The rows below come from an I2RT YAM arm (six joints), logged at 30 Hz.
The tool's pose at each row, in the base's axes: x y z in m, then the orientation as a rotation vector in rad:
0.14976 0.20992 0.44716 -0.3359 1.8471 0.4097
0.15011 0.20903 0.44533 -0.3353 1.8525 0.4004
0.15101 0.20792 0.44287 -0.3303 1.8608 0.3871
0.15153 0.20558 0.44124 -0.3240 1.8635 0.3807
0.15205 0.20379 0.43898 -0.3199 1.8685 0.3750
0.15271 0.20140 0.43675 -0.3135 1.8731 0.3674
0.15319 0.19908 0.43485 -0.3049 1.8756 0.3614
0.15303 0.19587 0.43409 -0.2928 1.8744 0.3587
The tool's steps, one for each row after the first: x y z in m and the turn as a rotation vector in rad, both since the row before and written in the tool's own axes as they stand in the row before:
0.00166 -0.00115 0.00042 0.0071 0.0052 -0.0031
0.00210 -0.00164 0.00100 0.0122 0.0071 -0.0016
0.00147 -0.00250 -0.00006 0.0077 0.0013 0.0015
0.00204 -0.00206 0.00038 0.0063 0.0040 0.0009
0.00199 -0.00266 0.00027 0.0087 0.0032 0.0014
0.00173 -0.00250 0.00007 0.0086 0.0007 0.0032
0.00088 -0.00296 -0.00117 0.0078 -0.0036 0.0064

